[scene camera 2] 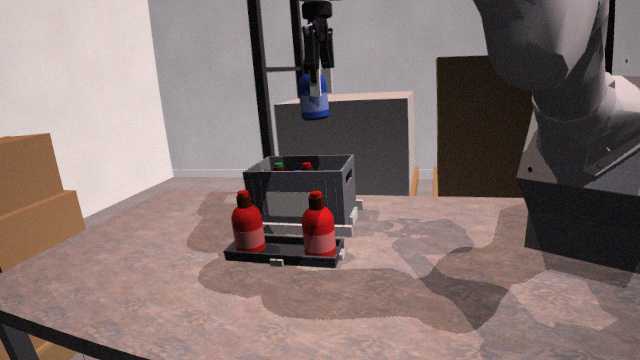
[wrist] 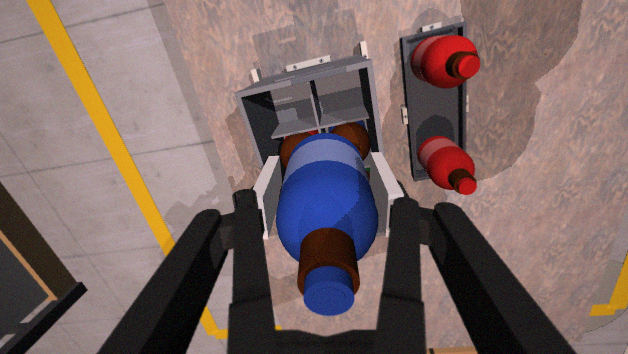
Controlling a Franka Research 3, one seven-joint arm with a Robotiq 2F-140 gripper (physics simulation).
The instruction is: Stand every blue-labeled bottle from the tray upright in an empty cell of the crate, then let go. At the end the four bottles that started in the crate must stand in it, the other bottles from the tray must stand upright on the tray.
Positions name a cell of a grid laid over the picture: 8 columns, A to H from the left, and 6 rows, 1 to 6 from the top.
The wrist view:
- my gripper: E3
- grey crate: E2
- tray: F2
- blue-labeled bottle: E4
